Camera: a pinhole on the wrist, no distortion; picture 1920 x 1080 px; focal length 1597.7 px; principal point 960.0 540.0 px. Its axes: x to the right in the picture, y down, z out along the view. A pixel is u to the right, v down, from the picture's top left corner.
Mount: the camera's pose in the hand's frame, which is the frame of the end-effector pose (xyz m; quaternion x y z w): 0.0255 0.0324 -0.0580 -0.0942 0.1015 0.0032 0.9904
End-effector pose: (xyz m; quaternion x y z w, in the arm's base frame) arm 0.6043 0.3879 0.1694 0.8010 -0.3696 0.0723 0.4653
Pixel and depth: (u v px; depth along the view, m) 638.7 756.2 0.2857
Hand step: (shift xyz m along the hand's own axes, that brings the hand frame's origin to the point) 0.0255 0.1246 0.2211
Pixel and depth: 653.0 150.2 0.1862
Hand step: 0.0289 0.0231 0.1367
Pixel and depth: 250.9 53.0 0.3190
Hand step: -0.0467 -0.0016 0.2954
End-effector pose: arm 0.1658 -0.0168 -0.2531 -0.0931 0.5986 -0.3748 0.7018
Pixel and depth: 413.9 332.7 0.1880
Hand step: 0.0009 0.0445 0.1403
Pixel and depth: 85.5 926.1 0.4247
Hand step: -0.1197 0.2157 0.3782
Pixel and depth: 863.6 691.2 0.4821
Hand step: 0.0925 0.1678 0.4030
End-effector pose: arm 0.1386 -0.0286 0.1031 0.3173 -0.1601 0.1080 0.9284
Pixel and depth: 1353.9 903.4 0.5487
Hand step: 0.2648 0.2560 0.4192
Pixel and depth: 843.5 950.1 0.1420
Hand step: 0.0429 0.0949 0.0739
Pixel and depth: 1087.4 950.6 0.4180
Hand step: 0.1392 0.2157 0.3173
